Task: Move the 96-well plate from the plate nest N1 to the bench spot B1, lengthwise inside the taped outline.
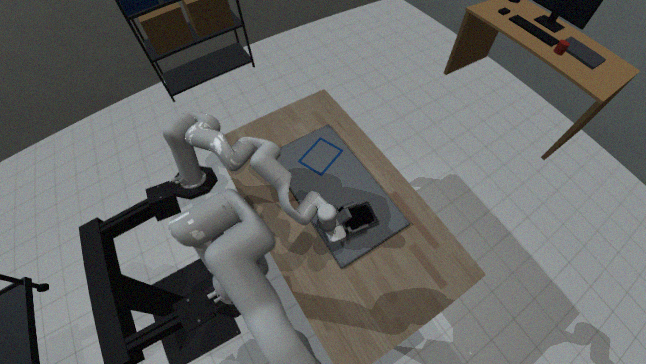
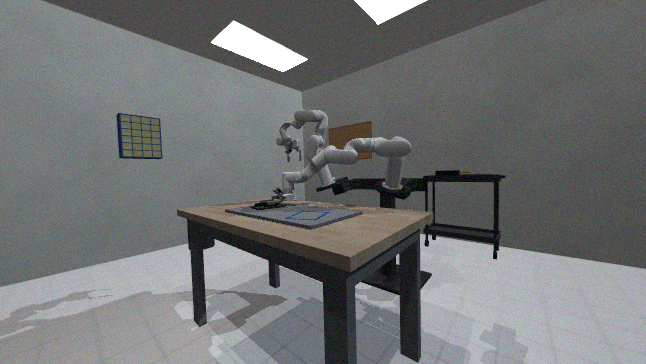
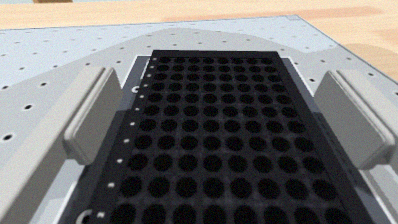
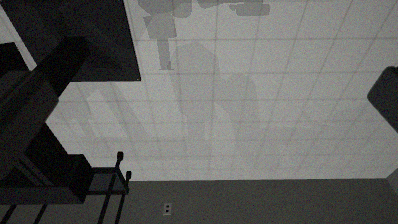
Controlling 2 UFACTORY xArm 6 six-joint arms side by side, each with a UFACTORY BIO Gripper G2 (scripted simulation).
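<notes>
Black 96-well plate (image 3: pixel 195 110), visible. Image 4: black 96-well plate out of frame.
</notes>
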